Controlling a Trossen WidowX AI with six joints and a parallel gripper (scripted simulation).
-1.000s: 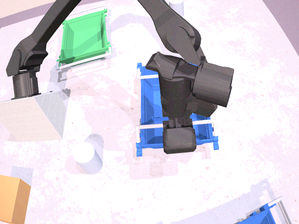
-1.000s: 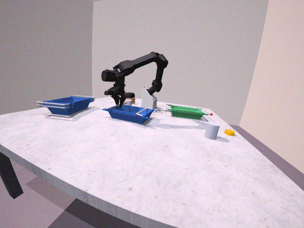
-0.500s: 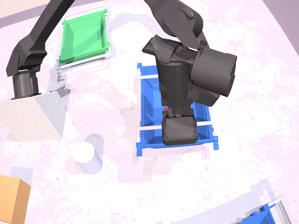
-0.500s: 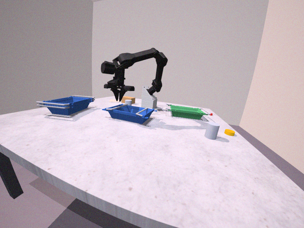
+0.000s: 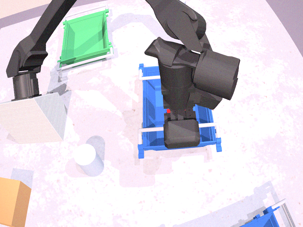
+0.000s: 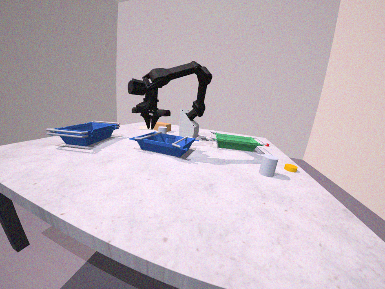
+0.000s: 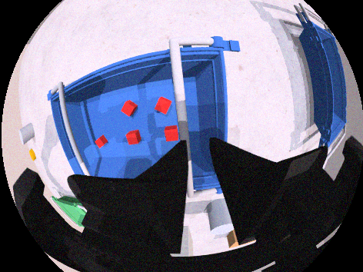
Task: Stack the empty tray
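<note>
The green tray lies 390 mm to the left of my gripper tip, 320 mm behind it and 50 mm below it. The rest, counted from my gripper tip: orange box: 430 mm behind, 200 mm to the right, 60 mm below; yellow disc: 660 mm to the left, 100 mm behind, 80 mm below; red cube: 620 mm to the left, 520 mm behind, 80 mm below.
</note>
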